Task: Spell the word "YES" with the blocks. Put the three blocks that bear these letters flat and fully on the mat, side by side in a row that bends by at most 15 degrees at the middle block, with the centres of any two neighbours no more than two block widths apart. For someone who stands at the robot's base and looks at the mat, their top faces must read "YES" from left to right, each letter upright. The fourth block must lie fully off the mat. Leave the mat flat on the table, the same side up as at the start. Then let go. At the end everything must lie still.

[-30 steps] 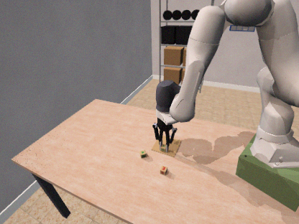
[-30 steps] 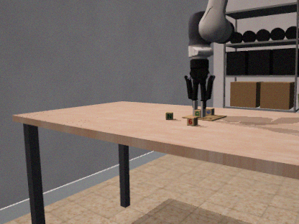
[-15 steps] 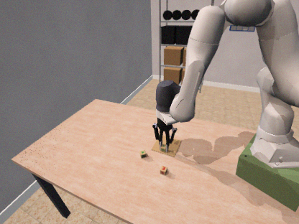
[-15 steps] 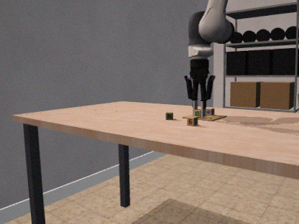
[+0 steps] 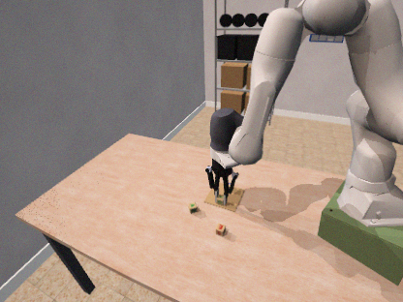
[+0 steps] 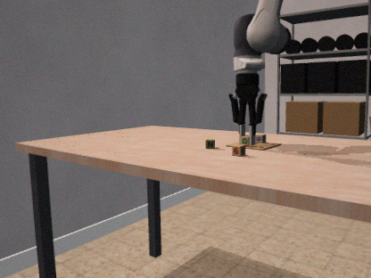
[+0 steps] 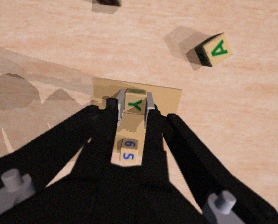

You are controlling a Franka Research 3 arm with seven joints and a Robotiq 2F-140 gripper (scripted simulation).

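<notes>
Now: the Y block 2 cm below my hand. From my hand the other things lie so: green N block 10 cm ahead, 7 cm to the left, 3 cm below; then S block 9 cm to the right, 2 cm below, 1 cm behind; then tan mat 5 cm to the right, 4 cm below, 1 cm behind.
</notes>
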